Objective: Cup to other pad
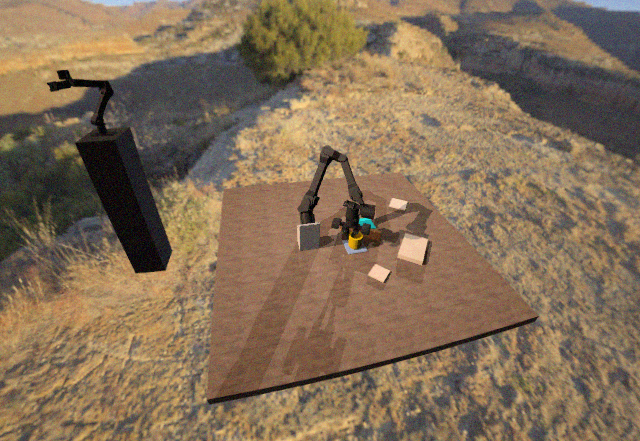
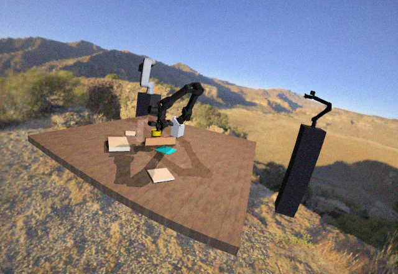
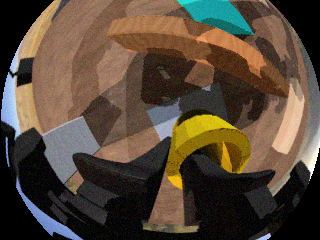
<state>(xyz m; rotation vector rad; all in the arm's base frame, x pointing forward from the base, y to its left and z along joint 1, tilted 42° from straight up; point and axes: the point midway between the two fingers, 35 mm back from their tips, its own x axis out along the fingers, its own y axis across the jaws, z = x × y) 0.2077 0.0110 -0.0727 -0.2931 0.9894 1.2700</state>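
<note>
Right now my gripper tip is 5 cm above the grey-blue pad, 3 cm short of it and 1 cm to the left of it. The rest, counted from my gripper tip: teal pad 15 cm to the left, 13 cm ahead, 5 cm below; wooden bar 8 cm ahead, 7 cm to the left, 2 cm below; yellow cup 2 cm ahead, 1 cm to the right.
</note>
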